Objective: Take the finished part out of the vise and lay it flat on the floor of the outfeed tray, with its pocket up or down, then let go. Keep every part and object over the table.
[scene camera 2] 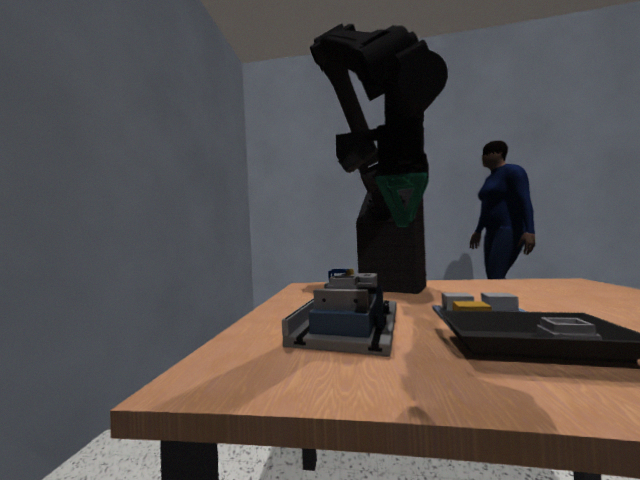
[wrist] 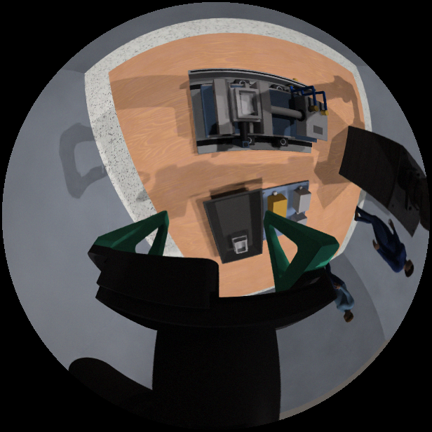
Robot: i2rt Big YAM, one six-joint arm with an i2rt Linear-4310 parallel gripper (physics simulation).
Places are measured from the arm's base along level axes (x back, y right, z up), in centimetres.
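Pixels of known places: gripper, fingertip midpoint: (scene camera 2: pixel 405 224); arm's base, origin of the base link: (scene camera 2: pixel 385 202).
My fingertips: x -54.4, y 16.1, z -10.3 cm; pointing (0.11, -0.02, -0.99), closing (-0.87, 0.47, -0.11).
For each thing: its top centre in the pictures, then the offset to it from my fingertips.
- vise, middle of its top: (scene camera 2: pixel 348 279) dx +17.4, dy +6.3, dz -11.2 cm
- grey pocketed part, middle of its top: (scene camera 2: pixel 566 321) dx -2.6, dy -24.4, dz -16.4 cm
- yellow block, middle of its top: (scene camera 2: pixel 471 303) dx +11.7, dy -18.4, dz -16.7 cm
The grey finished part (wrist: pixel 246 105), square with its pocket up, sits between the jaws of the vise (scene camera 2: pixel 340 322) (wrist: pixel 220 110). A narrow dark strip shows between it and the left jaw in the wrist view. My gripper (scene camera 2: pixel 404 224) (wrist: pixel 216 215) is open and empty, high above the table and well apart from the part. Its green fingers overlap in the scene view. The black outfeed tray (scene camera 2: pixel 547 352) (wrist: pixel 232 215) stands beside the vise. Another grey pocketed part (scene camera 2: pixel 567 326) (wrist: pixel 240 245) lies in the tray, near one end.
A blue plate (wrist: pixel 290 187) with a yellow block (scene camera 2: pixel 471 306) (wrist: pixel 277 206) and grey blocks (scene camera 2: pixel 499 302) (wrist: pixel 302 200) adjoins the tray. A black lever (wrist: pixel 245 131) and blue hoops (wrist: pixel 325 100) stick out at the vise. The robot's dark pedestal (scene camera 2: pixel 391 253) stands behind the vise. People stand beyond the table.
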